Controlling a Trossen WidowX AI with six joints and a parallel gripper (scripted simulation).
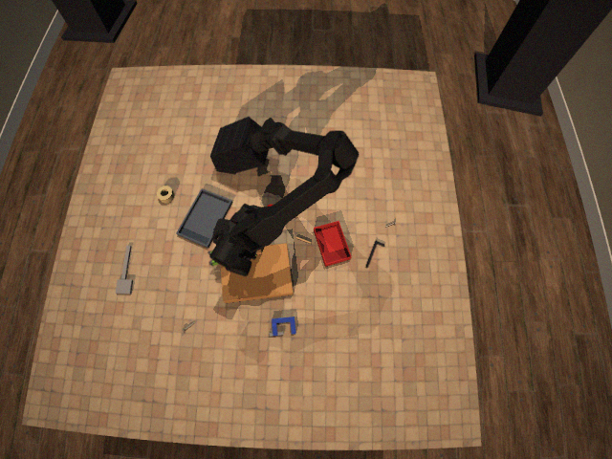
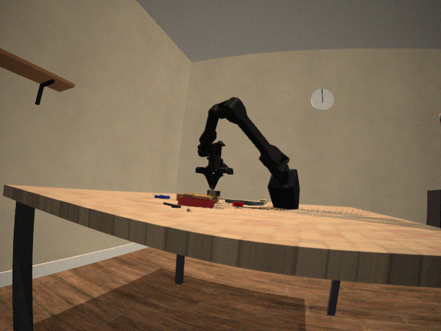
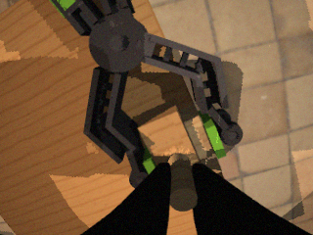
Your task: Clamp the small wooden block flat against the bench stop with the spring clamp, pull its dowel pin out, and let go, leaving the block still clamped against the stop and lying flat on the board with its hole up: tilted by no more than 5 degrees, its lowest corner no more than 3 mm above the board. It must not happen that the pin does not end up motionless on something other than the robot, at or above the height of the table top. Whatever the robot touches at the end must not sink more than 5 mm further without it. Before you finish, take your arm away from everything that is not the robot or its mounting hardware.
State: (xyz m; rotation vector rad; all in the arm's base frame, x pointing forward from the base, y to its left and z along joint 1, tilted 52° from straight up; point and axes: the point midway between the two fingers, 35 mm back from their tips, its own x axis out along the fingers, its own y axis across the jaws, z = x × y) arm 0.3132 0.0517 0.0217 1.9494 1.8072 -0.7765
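Now: the dowel pin 40 mm below my hand. Round my hand: small wooden block (60 mm below); then wooden board (60 mm ahead, 20 mm to the left, 80 mm below); then red knob (140 mm behind, 20 mm to the left, 90 mm below).
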